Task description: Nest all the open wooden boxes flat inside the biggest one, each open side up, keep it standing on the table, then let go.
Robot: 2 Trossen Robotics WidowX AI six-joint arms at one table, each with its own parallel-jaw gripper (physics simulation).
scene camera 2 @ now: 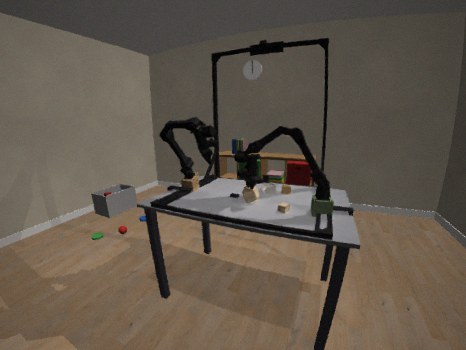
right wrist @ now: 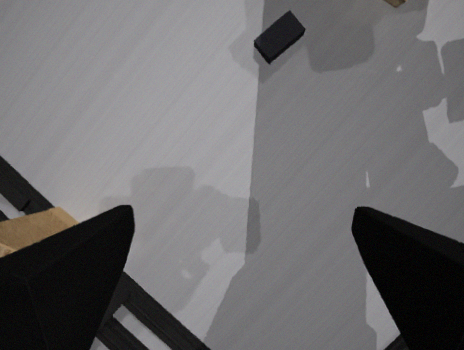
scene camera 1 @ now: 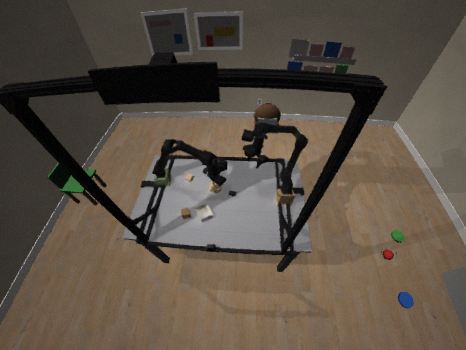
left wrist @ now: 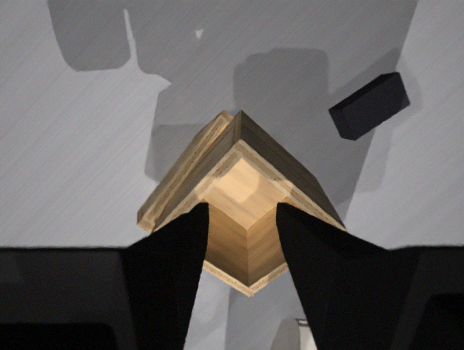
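Pixels of known places: left gripper, fingertip midpoint: [scene camera 2: 249,189] [scene camera 1: 216,183] [left wrist: 242,211]; right gripper, fingertip midpoint: [scene camera 2: 209,162] [right wrist: 244,217] [scene camera 1: 252,164]; left arm's base, link origin: [scene camera 2: 322,198] [scene camera 1: 161,174]; right arm's base, link origin: [scene camera 2: 189,176] [scene camera 1: 286,191].
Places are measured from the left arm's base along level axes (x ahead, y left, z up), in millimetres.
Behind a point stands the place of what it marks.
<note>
My left gripper [left wrist: 242,211] {x 412, y -113, z -10 mm} has both fingers inside a mid-sized open wooden box [left wrist: 241,205] {x 408, y -121, z -36 mm} and grips it from within. The box hangs tilted, just above the table, in scene camera 1 [scene camera 1: 215,187] {x 402, y -143, z -20 mm} and scene camera 2 [scene camera 2: 250,194] {x 398, y -77, z -29 mm}. A pale, wider open box [scene camera 1: 204,212] {x 317, y -301, z -78 mm} lies toward the table's front, next to a small wooden box [scene camera 1: 186,212] {x 203, y -314, z -35 mm}. Another small wooden box [scene camera 1: 188,178] {x 199, y -20, z -49 mm} sits near the left arm's base. My right gripper [scene camera 1: 261,160] is open and empty, high over the table's back edge, and also shows in its own wrist view [right wrist: 241,222].
A small black block [scene camera 1: 232,193] {x 518, y -173, z -68 mm} lies on the table right of the held box, and it also shows in the right wrist view [right wrist: 279,36] {x 520, y -166, z -68 mm}. A black frame rail runs around the table edges. The arm bases stand at the left and right sides.
</note>
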